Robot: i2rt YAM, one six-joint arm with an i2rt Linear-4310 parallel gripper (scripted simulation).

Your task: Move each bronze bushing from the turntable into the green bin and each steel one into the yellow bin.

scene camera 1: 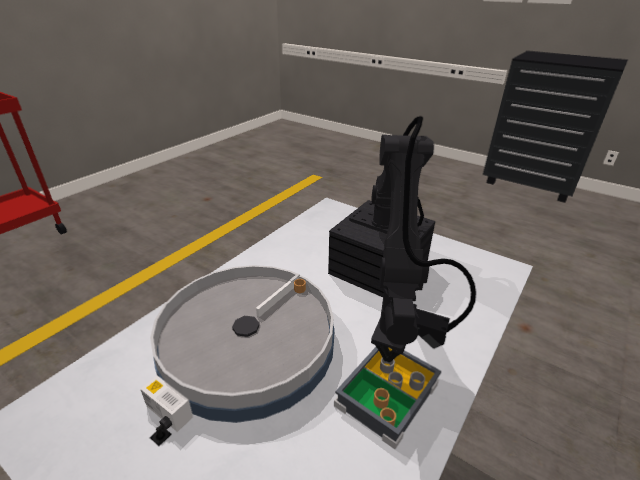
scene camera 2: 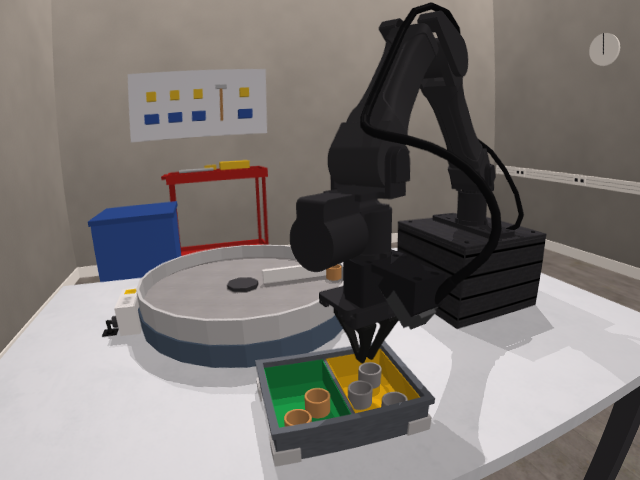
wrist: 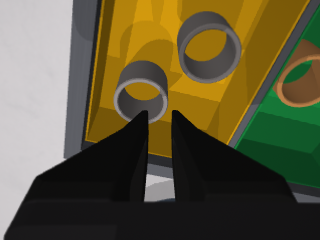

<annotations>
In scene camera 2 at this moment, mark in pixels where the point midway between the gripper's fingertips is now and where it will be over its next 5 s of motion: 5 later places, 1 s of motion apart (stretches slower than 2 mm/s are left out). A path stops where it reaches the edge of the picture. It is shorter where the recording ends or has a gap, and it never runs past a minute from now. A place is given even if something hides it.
My gripper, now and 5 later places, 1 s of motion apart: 364,359; 365,322; 339,261; 328,251; 328,257; 328,263
</annotations>
